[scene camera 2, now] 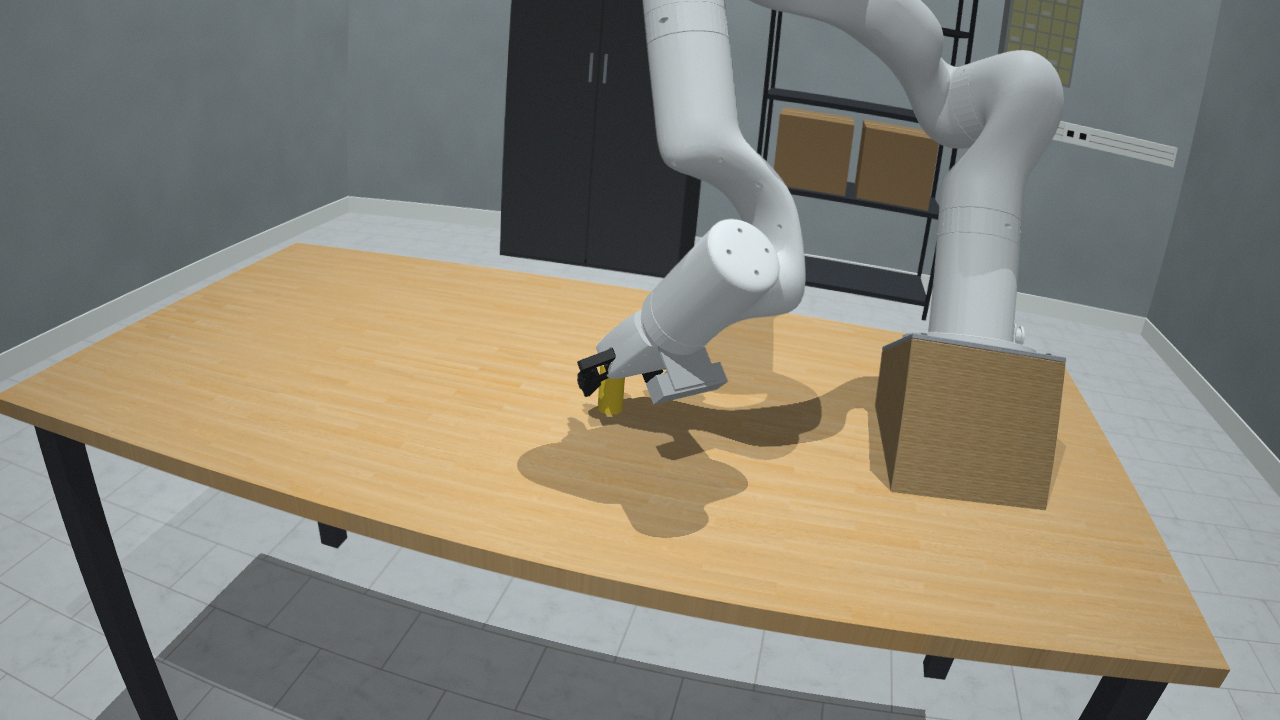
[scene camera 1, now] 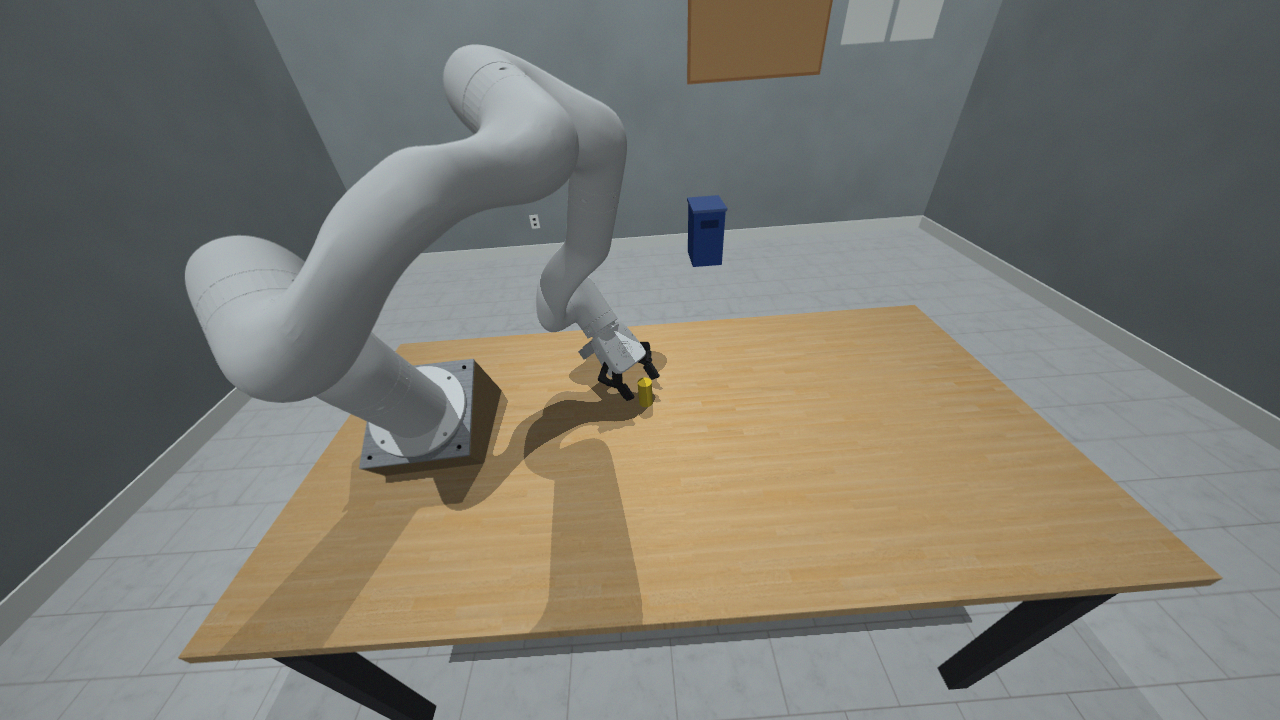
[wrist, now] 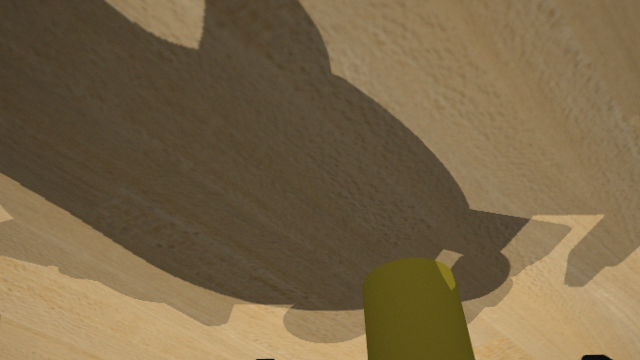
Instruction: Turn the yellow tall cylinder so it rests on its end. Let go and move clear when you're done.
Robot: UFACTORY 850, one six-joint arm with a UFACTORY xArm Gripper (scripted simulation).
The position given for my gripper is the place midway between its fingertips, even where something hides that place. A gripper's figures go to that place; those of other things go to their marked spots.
Labels:
My gripper [scene camera 2: 613,379] is 1.05 m from the lens. A yellow tall cylinder [scene camera 2: 611,392] is 1.04 m from the lens.

